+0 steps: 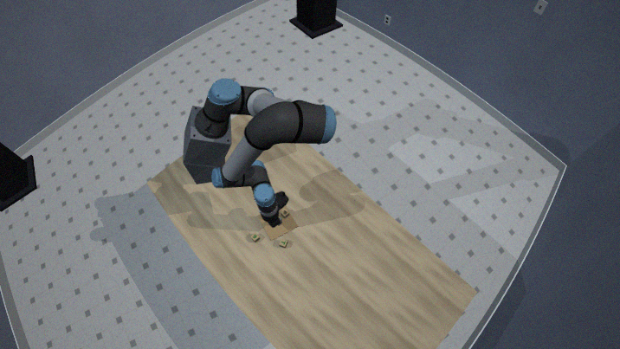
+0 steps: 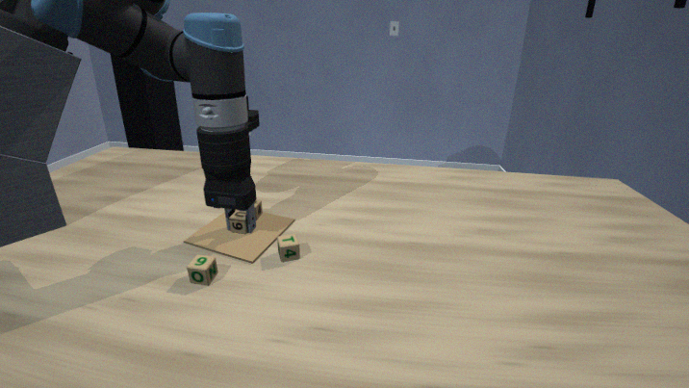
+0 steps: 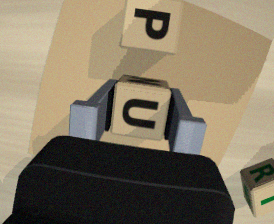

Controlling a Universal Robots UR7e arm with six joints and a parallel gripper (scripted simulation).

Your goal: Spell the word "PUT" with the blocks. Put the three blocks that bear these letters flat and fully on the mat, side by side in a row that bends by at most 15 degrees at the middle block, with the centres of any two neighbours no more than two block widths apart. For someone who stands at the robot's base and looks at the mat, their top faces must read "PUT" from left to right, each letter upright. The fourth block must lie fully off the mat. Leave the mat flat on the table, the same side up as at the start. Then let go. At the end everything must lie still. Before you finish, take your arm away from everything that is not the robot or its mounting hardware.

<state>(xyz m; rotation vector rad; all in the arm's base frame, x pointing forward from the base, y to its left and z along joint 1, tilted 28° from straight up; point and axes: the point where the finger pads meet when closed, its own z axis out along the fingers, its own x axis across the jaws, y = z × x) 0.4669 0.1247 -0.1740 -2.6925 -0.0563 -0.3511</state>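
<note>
The U block is right at my hand. Also, from my hand: tan mat 2 cm below; then P block 5 cm to the left, 1 cm behind; then T block 11 cm ahead, 4 cm to the right, 1 cm below.
</note>
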